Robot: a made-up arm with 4 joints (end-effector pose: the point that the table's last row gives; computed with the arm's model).
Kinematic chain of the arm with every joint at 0, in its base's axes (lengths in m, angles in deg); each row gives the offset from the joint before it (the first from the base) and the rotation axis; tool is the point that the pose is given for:
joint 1: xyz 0 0 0.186 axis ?
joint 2: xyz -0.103 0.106 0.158 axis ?
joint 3: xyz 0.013 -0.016 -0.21 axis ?
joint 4: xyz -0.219 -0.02 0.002 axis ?
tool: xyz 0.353 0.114 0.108
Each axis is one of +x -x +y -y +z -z.
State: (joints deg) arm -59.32 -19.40 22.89 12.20
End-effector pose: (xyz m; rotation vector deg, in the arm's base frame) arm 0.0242 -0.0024 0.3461 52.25 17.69 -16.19
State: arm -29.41 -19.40 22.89 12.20
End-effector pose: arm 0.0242 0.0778 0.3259 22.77 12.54 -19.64
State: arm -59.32 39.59 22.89 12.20
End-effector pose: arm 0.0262 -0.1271 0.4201 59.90 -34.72 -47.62
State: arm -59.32 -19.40 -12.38 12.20
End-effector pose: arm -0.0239 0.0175 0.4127 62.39 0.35 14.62
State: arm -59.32 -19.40 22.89 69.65
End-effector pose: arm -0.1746 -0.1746 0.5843 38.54 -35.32 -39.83
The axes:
joint 1: -x
joint 2: -y
joint 3: -z
joint 4: -y

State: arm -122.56 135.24 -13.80 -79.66
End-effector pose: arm 0.3151 -0.5110 0.0608 98.13 -26.18 -58.07
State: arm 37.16 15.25 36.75 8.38
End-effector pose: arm 0.0654 0.1692 0.2490 -33.13 -33.89 -28.16
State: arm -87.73 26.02 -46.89 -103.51
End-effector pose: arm -0.0207 0.4434 0.1793 29.43 36.90 64.76
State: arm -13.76 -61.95 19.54 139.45
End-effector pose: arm -0.3826 0.2228 0.8108 -9.09 -76.20 -5.27
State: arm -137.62 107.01 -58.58 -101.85
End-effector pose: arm 0.4955 -0.0998 0.0476 80.07 12.42 -10.08
